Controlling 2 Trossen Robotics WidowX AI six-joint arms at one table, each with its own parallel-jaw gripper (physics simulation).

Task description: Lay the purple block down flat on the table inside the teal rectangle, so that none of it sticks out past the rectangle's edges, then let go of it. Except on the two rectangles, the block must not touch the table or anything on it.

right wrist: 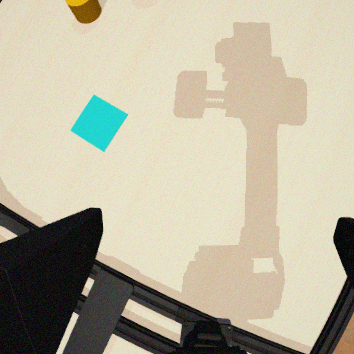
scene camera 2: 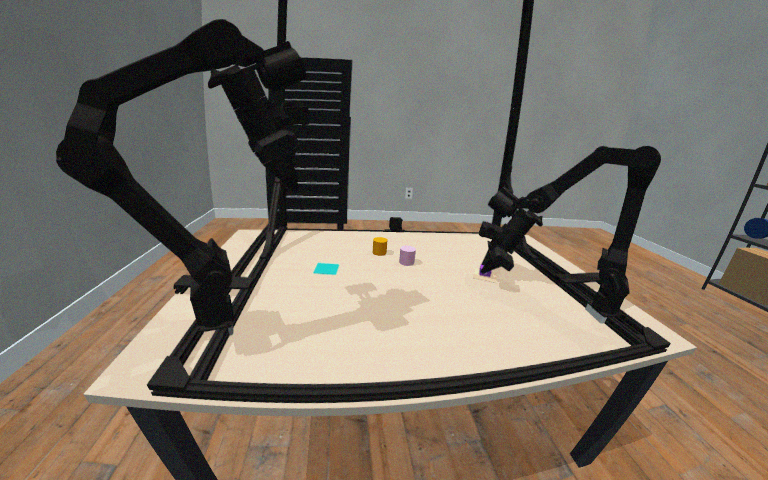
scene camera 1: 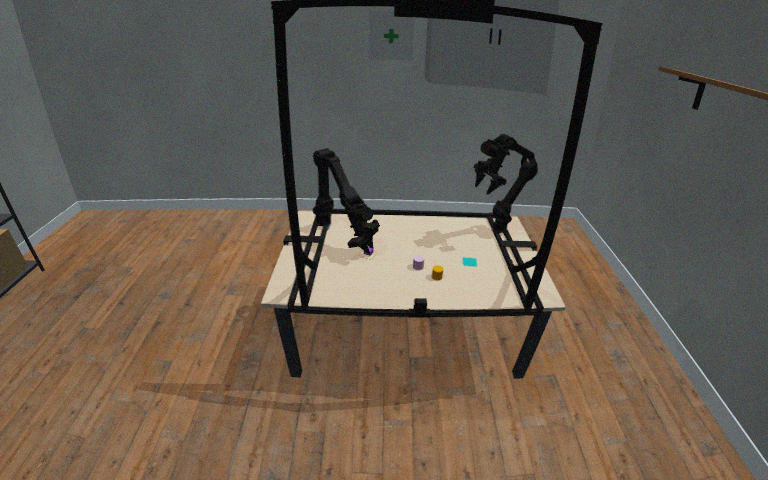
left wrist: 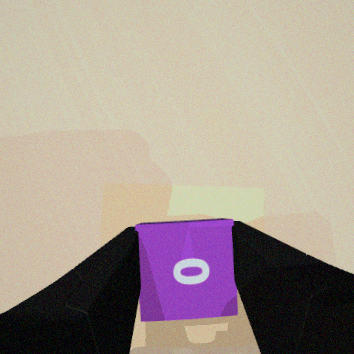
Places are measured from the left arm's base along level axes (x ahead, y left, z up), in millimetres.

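Pixels of known places: left gripper, fingertip midpoint: (scene camera 2: 481,269) (scene camera 1: 370,251) (left wrist: 183,235); right gripper, fingertip midpoint: (right wrist: 222,225) (scene camera 2: 290,184) (scene camera 1: 481,190); left arm's base at its link origin: (scene camera 2: 604,309) (scene camera 1: 323,222); right arm's base at its link origin: (right wrist: 204,345) (scene camera 2: 214,319) (scene camera 1: 500,229).
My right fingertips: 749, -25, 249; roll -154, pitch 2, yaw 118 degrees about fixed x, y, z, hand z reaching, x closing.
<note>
Ahead of a thing's pixels: the offset from my right fingertips to its top centre, as dx, dy, dz. "spot": to the spot under its first point.
The purple block {-490, -186, -242} (scene camera 1: 370,250) (scene camera 2: 485,272) (left wrist: 187,290), marked with a white 0, is between the fingers of my left gripper (scene camera 1: 368,249) (scene camera 2: 488,268) (left wrist: 183,235), which is shut on it. It is low over the pale yellow rectangle {spot: -466, -171, -267} (scene camera 2: 478,277) (left wrist: 220,200); I cannot tell whether they touch. The teal rectangle {spot: -37, -195, -267} (scene camera 1: 469,262) (scene camera 2: 326,268) (right wrist: 99,123) lies bare on the table, far from the block. My right gripper (scene camera 1: 484,187) (right wrist: 222,225) is open and empty, high above the table. The block's underside is hidden.
A lilac cylinder {-266, -254, -222} (scene camera 1: 418,262) (scene camera 2: 407,255) and an orange cylinder {-185, -316, -223} (scene camera 1: 437,272) (scene camera 2: 380,246) (right wrist: 86,11) stand between the two rectangles. A black frame post (scene camera 1: 287,141) rises at the left in scene camera 1, and black rails (scene camera 2: 396,390) edge the table.
</note>
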